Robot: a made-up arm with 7 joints. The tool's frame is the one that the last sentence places.
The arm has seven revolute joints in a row. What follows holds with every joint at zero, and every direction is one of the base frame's.
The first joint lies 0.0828 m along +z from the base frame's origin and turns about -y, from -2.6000 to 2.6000 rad.
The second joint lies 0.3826 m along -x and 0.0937 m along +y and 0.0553 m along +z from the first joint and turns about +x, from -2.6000 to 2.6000 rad.
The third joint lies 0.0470 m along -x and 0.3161 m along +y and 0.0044 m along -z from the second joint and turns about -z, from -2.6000 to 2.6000 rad.
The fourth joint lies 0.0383 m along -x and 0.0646 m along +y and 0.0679 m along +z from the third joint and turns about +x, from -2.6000 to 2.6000 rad.
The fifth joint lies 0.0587 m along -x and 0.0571 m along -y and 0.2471 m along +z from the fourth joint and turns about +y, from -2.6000 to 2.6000 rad.
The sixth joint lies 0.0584 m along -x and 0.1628 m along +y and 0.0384 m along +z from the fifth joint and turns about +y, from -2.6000 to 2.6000 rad.
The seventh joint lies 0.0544 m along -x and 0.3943 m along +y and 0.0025 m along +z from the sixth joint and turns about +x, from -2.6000 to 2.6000 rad.
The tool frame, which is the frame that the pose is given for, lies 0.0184 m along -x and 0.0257 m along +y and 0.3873 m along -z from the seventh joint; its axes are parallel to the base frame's.
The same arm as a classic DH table. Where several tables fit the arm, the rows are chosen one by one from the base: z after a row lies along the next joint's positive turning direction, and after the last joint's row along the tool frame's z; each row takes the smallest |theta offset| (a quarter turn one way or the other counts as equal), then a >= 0, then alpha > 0; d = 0 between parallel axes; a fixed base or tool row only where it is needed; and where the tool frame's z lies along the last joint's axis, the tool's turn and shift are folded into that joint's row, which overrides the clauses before.
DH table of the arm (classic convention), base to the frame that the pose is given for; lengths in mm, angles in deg. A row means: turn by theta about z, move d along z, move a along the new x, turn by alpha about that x. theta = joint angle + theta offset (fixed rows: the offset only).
base (fixed): a 0, alpha 90, d 82.8, theta0 0
joint 1: a 55.3, alpha 90, d -93.7, theta0 90
joint 2: a 316.1, alpha 90, d -429.6, theta0 -90
joint 3: a 64.6, alpha -90, d -63.5, theta0 0
joint 4: a 247.1, alpha 90, d -97, theta0 90
joint 5: a 69.9, alpha 0, d 0, theta0 -56.67
joint 6: a 2.5, alpha -90, d 500, theta0 56.67
joint 7: a 25.7, alpha -90, d -72.8, theta0 -90
tool (fixed): a 0, alpha 0, d -387.3, theta0 -90
Joint limits (deg, base to tool): -148.97..148.97 -148.97..148.97 -148.97..148.97 -148.97..148.97 -148.97..148.97 -148.97..148.97 -148.97..148.97

